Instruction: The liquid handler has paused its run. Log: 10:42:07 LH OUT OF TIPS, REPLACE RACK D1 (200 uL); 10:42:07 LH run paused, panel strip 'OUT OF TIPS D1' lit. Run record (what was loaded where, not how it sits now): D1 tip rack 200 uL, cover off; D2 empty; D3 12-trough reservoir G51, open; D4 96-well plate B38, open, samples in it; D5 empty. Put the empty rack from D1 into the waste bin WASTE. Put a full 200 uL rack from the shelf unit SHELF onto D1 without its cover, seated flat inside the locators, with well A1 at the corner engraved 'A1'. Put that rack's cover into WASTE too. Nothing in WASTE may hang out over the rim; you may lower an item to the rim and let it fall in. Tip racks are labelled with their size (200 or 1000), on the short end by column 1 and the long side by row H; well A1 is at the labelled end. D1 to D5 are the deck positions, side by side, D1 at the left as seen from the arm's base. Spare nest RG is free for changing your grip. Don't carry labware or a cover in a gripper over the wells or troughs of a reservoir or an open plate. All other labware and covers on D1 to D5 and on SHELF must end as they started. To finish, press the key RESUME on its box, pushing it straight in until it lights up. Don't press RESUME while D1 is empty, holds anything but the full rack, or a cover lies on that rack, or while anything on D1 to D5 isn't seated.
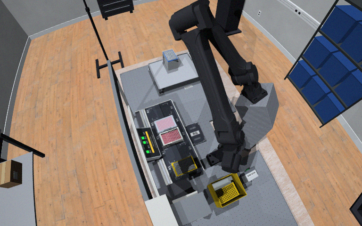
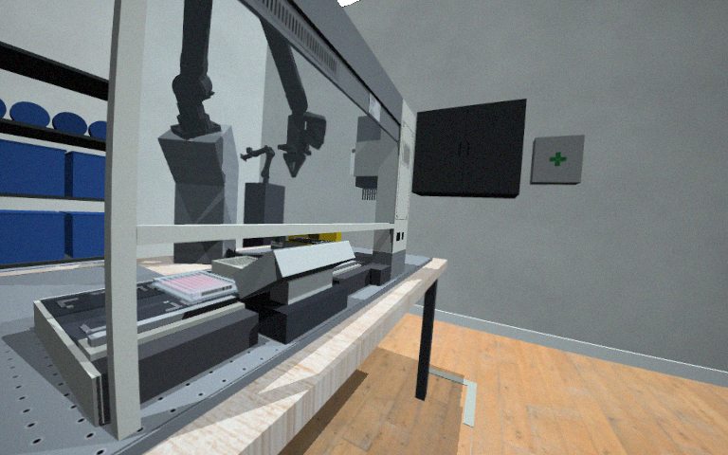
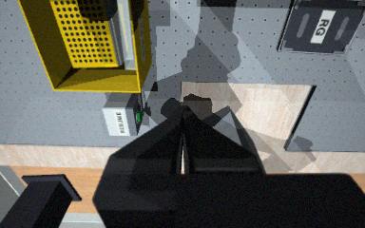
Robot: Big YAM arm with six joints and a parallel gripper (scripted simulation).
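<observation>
My hand is 250 mm above the resume box, 160 mm past it and 130 mm to the right of it. The rest, counted from my hand: yellow waste bin (270 mm below, 140 mm to the left, 10 mm ahead); clear tip-rack cover (270 mm below, 80 mm to the left, 10 mm ahead); yellow tip rack (250 mm below, 160 mm to the left, 30 mm ahead).
</observation>
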